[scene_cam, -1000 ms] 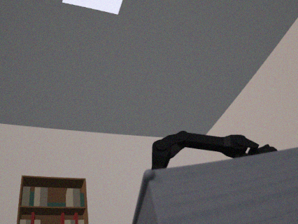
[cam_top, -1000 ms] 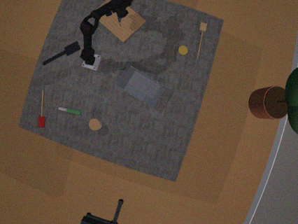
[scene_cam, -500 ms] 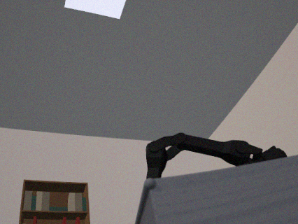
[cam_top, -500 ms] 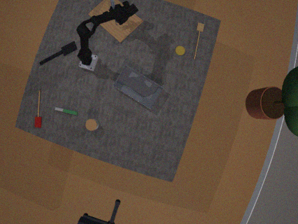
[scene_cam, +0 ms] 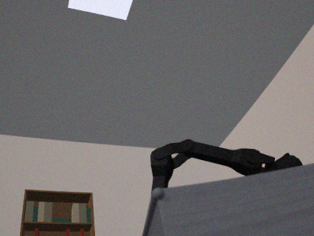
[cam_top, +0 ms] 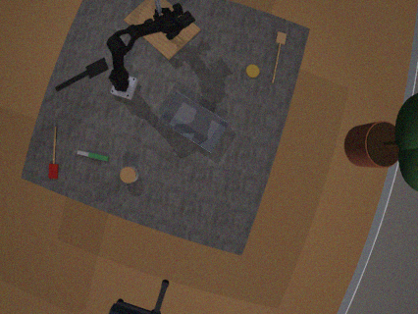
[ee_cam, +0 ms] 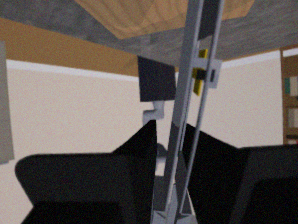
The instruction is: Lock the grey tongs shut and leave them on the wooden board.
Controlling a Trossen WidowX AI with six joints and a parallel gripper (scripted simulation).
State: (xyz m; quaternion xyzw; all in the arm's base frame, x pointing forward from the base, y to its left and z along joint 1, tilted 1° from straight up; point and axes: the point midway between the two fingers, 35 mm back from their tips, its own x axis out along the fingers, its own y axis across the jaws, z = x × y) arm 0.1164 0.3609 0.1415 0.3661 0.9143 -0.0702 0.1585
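The wooden board lies 17 cm below my gripper tip. Round my gripper tip: black spatula (34 cm behind, 36 cm to the right, 17 cm below); then red spatula (39 cm behind, 84 cm to the right, 17 cm below); then roasting tin (31 cm ahead, 48 cm to the right, 15 cm below).
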